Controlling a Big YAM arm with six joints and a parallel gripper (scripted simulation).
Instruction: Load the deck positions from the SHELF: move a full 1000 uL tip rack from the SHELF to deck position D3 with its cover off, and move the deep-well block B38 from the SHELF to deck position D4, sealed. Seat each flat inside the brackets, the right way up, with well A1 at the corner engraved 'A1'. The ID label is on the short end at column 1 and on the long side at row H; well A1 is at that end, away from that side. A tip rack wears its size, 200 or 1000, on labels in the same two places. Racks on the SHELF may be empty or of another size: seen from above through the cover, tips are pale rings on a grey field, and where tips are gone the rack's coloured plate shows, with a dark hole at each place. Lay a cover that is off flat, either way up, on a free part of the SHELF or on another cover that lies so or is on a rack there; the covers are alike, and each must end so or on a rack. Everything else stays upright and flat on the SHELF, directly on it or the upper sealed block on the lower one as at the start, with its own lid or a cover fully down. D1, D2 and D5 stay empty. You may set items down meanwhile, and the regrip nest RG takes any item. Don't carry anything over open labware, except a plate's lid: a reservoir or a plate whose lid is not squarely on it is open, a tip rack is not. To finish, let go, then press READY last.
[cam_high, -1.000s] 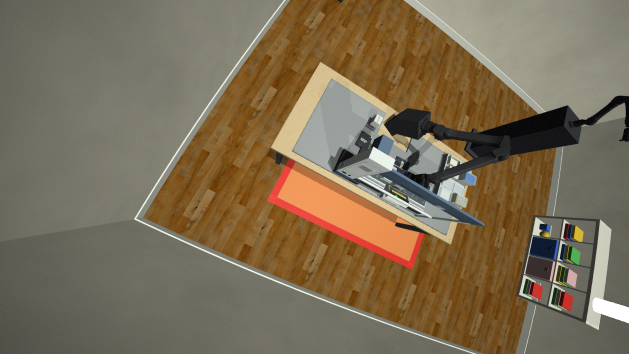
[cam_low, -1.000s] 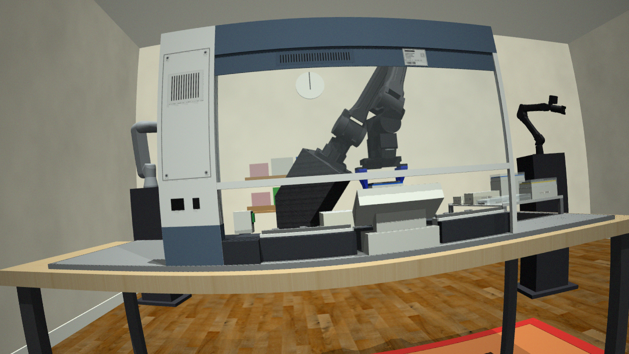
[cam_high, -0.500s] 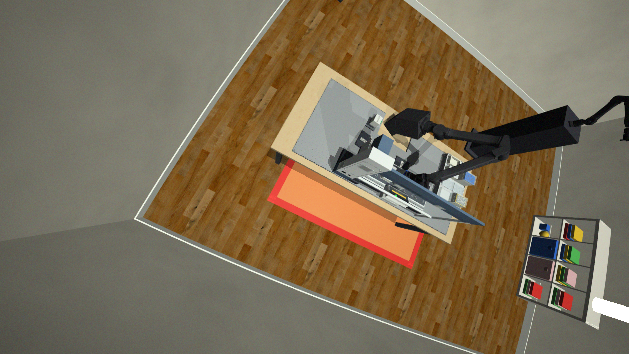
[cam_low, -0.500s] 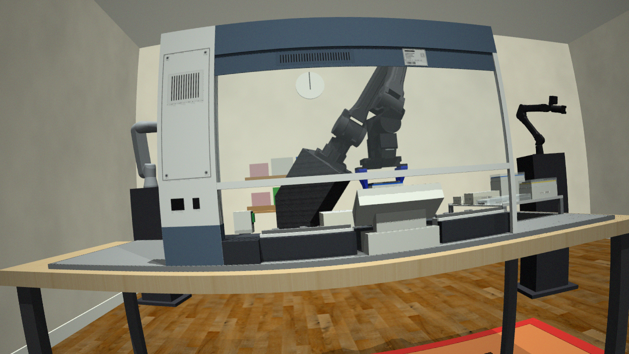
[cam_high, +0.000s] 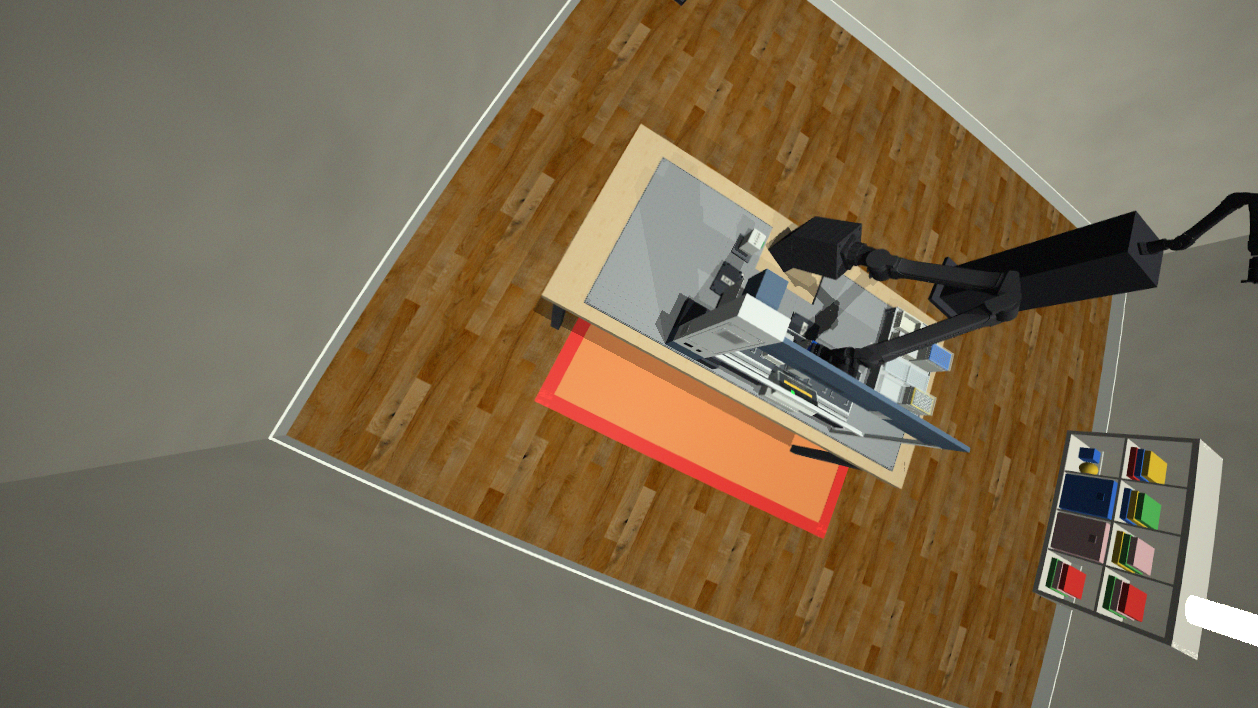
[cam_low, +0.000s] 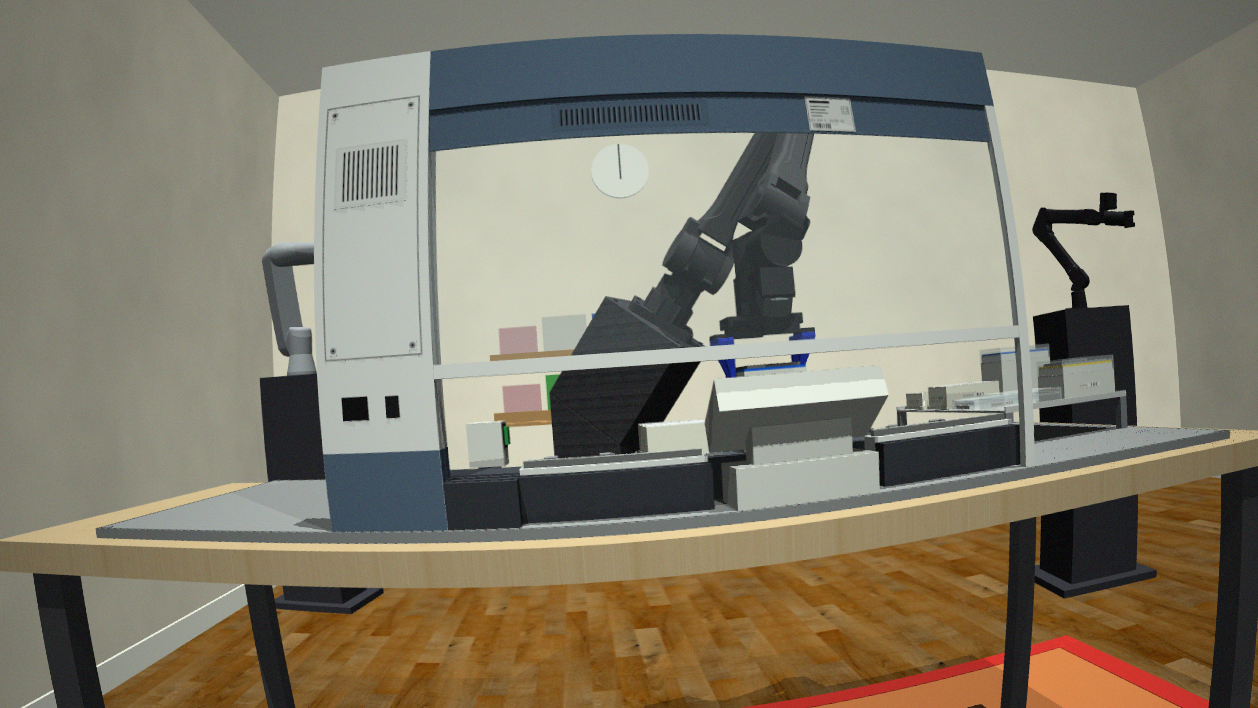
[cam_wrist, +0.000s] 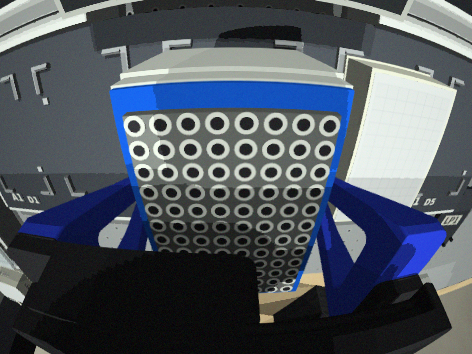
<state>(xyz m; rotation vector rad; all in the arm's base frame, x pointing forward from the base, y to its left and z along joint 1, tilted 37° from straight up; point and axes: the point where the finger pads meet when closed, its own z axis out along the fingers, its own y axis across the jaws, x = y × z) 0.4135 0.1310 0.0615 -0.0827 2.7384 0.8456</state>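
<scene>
My hand is 10 mm to the left of the blue tip rack and 10 mm past it. Round my hand: curved post 330 mm to the left, 140 mm ahead, 100 mm above; crossbar 190 mm ahead, 40 mm above, 20 mm to the right; clear front panel 190 mm ahead, 190 mm above, 20 mm to the right.
</scene>
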